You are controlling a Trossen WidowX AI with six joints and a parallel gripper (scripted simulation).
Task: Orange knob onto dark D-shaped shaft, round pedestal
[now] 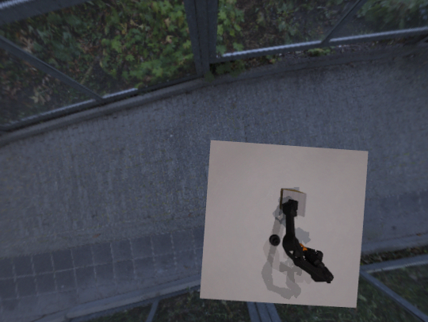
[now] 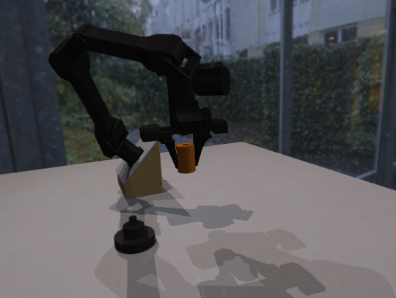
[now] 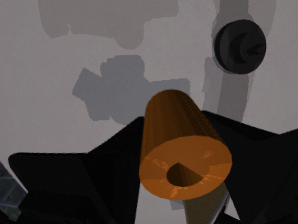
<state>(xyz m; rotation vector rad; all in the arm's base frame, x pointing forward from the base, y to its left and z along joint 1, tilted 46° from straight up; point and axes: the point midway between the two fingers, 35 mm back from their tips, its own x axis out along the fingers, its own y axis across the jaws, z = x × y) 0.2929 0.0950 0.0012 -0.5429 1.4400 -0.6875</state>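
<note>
My gripper tip is now 13 cm to the left of the dark round pedestal, 11 cm above it and 3 cm short of it. The rest, counted from my gripper tip: orange knob: 2 cm above.
</note>
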